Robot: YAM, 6 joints.
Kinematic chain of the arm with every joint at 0, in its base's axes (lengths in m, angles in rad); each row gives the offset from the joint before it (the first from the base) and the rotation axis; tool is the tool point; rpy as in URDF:
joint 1: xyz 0 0 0.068 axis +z
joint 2: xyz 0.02 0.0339 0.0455 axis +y
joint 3: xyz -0.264 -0.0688 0 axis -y
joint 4: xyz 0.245 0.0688 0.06 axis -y
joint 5: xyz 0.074 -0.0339 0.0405 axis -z
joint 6: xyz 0.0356 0 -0.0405 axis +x
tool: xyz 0 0 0 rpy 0 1.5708 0
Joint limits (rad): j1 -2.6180..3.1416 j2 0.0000..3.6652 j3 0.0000..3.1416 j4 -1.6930..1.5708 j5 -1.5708..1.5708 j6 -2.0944..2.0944
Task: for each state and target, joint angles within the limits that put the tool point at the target. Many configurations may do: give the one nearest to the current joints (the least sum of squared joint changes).
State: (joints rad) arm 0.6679 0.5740 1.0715 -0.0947 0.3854 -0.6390
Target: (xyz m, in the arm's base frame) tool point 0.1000 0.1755 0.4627
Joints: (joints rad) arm 1.1043 0.9640 1.1820 -0.0245 0.2960 -0.6390
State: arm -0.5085 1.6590 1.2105 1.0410 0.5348 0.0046
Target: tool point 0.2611 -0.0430 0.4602
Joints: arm -0.0972 1.2959 1.0916 1.1244 0.5125 0.0046
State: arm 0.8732 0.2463 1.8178 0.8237 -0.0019 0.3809
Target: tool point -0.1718 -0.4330 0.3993
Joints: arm 1.1914 0.0720 1.9140 0.8579 0.0224 0.3809
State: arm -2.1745 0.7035 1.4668 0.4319 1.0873 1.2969
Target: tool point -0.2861 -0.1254 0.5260
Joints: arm -2.6180 1.5379 1.7110 0.4338 1.3158 1.2969
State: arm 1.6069 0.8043 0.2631 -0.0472 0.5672 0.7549
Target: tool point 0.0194 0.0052 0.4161
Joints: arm 1.5704 0.1735 0.7864 0.0885 0.5763 0.7549
